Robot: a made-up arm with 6 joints. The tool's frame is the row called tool. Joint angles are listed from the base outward. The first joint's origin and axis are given. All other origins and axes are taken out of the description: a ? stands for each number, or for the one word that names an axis. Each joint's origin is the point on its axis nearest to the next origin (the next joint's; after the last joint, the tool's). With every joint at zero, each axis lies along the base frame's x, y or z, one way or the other. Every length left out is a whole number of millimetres.
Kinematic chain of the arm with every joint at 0, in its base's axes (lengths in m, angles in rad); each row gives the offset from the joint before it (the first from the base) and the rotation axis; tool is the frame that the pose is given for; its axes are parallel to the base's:
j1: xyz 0 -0.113 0.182 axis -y
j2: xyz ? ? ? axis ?
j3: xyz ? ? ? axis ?
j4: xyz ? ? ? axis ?
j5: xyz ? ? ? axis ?
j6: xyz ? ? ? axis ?
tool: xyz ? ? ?
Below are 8 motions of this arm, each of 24 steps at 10 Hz.
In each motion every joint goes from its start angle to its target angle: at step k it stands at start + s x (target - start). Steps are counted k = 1, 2, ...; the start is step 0. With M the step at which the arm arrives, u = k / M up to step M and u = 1 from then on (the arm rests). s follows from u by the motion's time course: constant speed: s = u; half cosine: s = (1 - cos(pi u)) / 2; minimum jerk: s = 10 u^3 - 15 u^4 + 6 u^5.
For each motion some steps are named. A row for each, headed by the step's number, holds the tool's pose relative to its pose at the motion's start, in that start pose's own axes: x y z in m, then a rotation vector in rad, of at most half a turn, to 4 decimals.
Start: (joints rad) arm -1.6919 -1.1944 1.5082 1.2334 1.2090 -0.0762
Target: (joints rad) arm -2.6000 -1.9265 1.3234 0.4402 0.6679 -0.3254
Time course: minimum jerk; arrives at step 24
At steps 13, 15, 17, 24:
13: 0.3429 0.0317 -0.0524 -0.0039 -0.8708 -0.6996
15: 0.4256 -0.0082 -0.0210 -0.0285 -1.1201 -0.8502
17: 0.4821 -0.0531 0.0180 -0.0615 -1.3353 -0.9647
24: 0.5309 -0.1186 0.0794 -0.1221 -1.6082 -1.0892

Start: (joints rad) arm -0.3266 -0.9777 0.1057 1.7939 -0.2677 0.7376
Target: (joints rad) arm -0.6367 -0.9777 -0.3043 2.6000 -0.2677 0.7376
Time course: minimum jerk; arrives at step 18
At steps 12, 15, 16, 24:
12: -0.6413 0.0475 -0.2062 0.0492 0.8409 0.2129
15: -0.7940 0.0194 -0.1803 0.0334 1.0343 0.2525
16: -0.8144 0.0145 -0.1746 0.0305 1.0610 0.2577
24: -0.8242 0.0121 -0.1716 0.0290 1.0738 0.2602

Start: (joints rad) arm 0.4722 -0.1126 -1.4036 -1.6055 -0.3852 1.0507
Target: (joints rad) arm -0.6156 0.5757 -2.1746 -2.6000 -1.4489 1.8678
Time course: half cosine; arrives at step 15
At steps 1, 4, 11, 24:
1: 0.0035 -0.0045 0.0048 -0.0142 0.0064 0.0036
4: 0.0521 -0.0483 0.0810 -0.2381 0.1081 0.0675
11: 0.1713 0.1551 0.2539 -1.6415 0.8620 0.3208
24: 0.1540 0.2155 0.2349 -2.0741 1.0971 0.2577

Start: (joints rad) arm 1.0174 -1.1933 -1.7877 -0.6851 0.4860 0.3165
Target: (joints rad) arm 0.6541 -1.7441 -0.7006 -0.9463 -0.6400 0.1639
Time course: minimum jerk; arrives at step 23
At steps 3, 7, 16, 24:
3: 0.0030 0.0149 0.0038 0.0275 -0.0136 0.0329
7: -0.0005 0.1399 0.0464 0.2679 -0.1019 0.3102
16: -0.4309 0.3010 0.4067 1.5138 0.0647 1.4635
24: -0.5268 0.1829 0.5067 1.8641 0.2662 1.7018

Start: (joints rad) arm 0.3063 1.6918 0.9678 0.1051 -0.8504 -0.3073
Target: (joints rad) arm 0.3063 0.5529 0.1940 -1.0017 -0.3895 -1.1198
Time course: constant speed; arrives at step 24
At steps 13, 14, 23, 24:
13: 0.1176 -0.0861 0.0409 0.1011 -0.7442 0.5841
14: 0.1299 -0.0870 0.0459 0.1235 -0.8053 0.6224
23: 0.2555 -0.0557 0.1031 0.4099 -1.3706 0.8985
24: 0.2706 -0.0476 0.1110 0.4504 -1.4349 0.9198

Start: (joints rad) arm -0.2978 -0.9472 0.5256 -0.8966 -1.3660 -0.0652
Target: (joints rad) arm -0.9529 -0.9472 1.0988 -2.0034 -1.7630 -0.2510
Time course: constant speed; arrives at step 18
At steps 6, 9, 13, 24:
6: 0.2099 0.1955 -0.0308 0.4351 -0.2146 0.3092
9: 0.3088 0.3046 -0.0022 0.6448 -0.3432 0.4725
13: 0.4235 0.4469 0.0849 0.9070 -0.5319 0.7051
24: 0.5233 0.5968 0.2628 1.1905 -0.7887 1.0285

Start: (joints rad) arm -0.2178 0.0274 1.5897 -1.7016 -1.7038 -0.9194
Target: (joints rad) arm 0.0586 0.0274 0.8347 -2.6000 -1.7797 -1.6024
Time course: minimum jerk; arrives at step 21
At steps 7, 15, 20, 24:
7: 0.0613 -0.0580 0.0288 0.0802 -0.0247 0.2029
15: 0.2712 -0.1389 0.0424 0.5193 0.1035 0.6152
20: 0.3101 -0.1394 0.0278 0.6356 0.1725 0.6491
24: 0.3104 -0.1394 0.0277 0.6364 0.1730 0.6493

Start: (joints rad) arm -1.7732 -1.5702 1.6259 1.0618 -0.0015 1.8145
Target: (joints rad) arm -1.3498 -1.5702 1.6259 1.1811 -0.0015 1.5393
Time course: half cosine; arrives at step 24
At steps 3, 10, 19, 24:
3: -0.0004 0.0002 -0.0137 -0.0008 0.0102 0.0002
10: -0.0155 0.0010 -0.1321 -0.0079 0.0989 0.0025
19: -0.0819 0.0001 -0.3081 -0.0187 0.2393 0.0069
24: -0.1007 -0.0004 -0.3400 -0.0208 0.2669 0.0078

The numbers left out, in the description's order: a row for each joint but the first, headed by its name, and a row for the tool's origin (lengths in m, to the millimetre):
j2: xyz -0.032 0 0.146, axis -z
j3: xyz -0.242 0.108 0, axis +z
j4: xyz -0.013 0.112 0, axis +y
j5: xyz -0.148 0 -0.367, axis -x
j6: xyz 0 -0.027 -0.354, axis +y
tool: xyz 0.102 0 0.089

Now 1 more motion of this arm.
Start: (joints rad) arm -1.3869 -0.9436 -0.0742 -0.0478 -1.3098 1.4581
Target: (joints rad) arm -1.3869 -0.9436 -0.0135 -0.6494 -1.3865 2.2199
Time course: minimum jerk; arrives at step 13
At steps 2, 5, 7, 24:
2: 0.0030 0.0003 0.0055 -0.0167 0.0190 0.0040
5: 0.0279 0.0065 0.0536 -0.1743 0.1950 0.0250
7: 0.0492 0.0195 0.1004 -0.3479 0.3829 0.0149
24: 0.0700 0.0477 0.1644 -0.6149 0.6616 -0.0682

